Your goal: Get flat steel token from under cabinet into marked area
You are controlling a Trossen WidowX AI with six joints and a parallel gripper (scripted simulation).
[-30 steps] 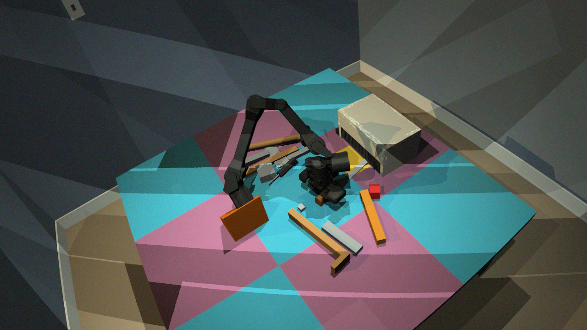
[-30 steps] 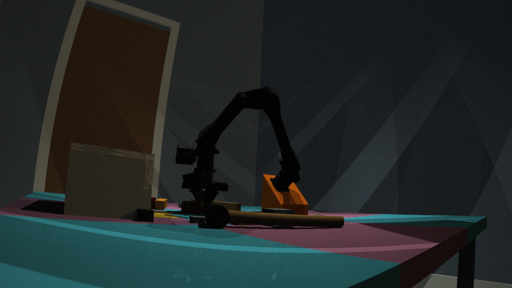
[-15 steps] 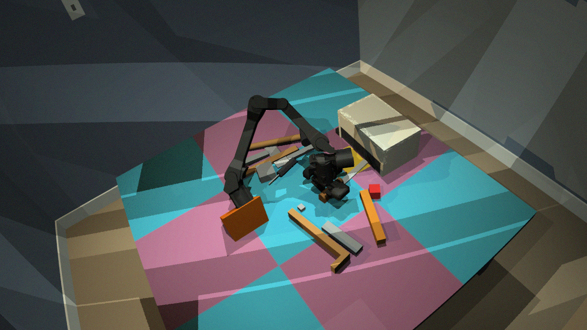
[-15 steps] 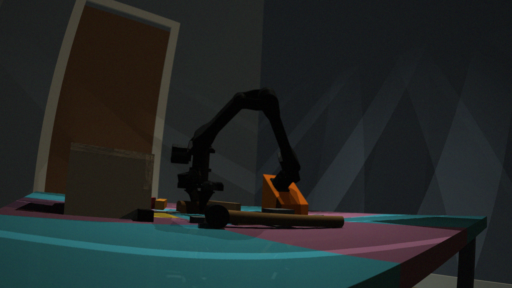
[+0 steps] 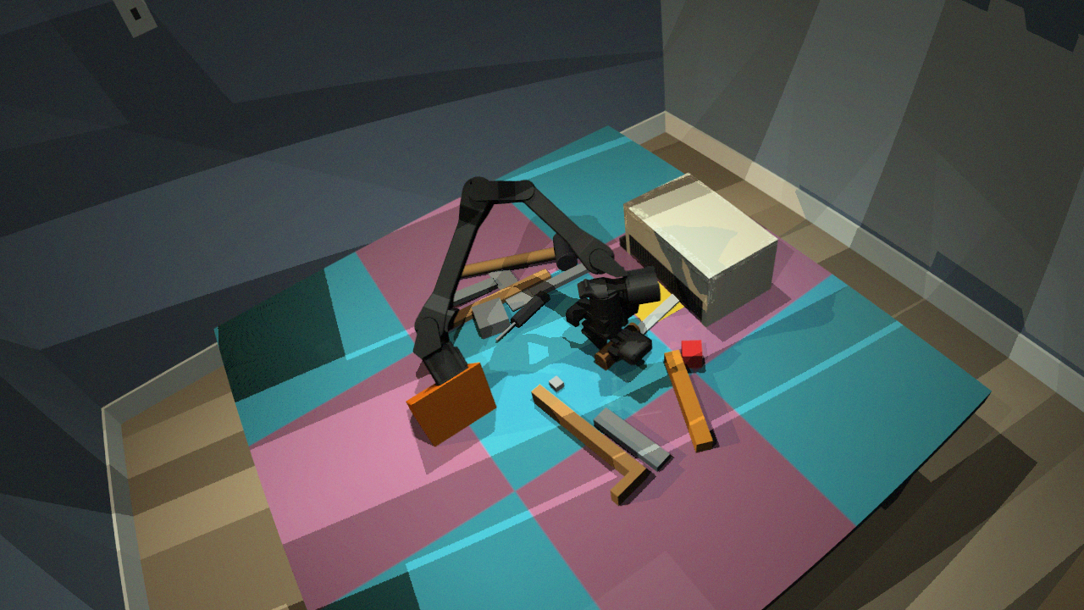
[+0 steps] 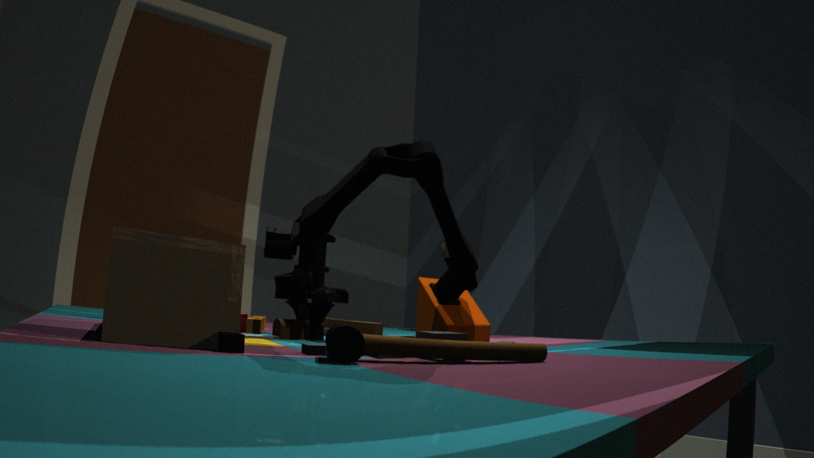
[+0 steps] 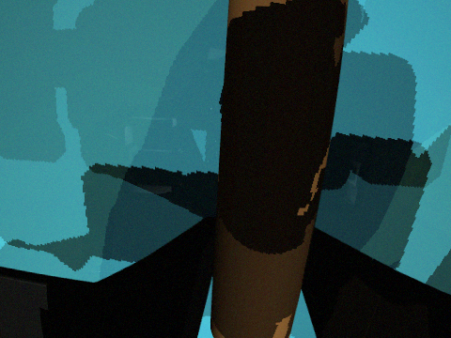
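The small grey cube lies 130 mm behind my gripper tip and 20 mm to the left of it. Round my gripper tip: orange bar: 40 mm ahead, 190 mm to the right, 10 mm above; grey bar: 100 mm behind, 180 mm to the right; red cube: 120 mm ahead, 120 mm to the right, 10 mm above.
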